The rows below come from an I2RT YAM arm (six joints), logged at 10 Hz.
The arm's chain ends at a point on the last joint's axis. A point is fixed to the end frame.
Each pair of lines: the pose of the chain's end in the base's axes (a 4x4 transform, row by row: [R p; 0 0 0 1], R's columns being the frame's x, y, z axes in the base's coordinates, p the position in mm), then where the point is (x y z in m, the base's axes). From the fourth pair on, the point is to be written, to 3 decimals.
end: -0.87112 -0.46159 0.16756 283.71; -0.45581 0.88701 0.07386 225.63; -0.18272 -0.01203 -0.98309 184.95; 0 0 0 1
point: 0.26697 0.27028 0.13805
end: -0.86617 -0.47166 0.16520 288.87; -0.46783 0.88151 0.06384 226.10; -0.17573 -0.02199 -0.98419 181.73; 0 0 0 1
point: 0.27155 0.26999 0.13432
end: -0.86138 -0.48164 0.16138 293.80; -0.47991 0.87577 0.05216 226.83; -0.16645 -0.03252 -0.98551 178.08; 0 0 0 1
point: 0.27584 0.26987 0.13013
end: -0.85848 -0.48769 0.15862 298.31; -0.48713 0.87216 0.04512 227.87; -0.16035 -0.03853 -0.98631 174.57; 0 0 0 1
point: 0.280 0.270 0.126
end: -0.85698 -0.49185 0.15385 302.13; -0.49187 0.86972 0.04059 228.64; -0.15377 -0.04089 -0.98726 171.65; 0 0 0 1
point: 0.283 0.271 0.123
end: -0.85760 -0.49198 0.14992 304.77; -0.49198 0.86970 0.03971 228.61; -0.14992 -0.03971 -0.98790 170.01; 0 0 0 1
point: 0.286 0.271 0.122
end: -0.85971 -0.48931 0.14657 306.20; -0.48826 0.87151 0.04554 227.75; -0.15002 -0.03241 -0.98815 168.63; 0 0 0 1
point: 0.287 0.270 0.121
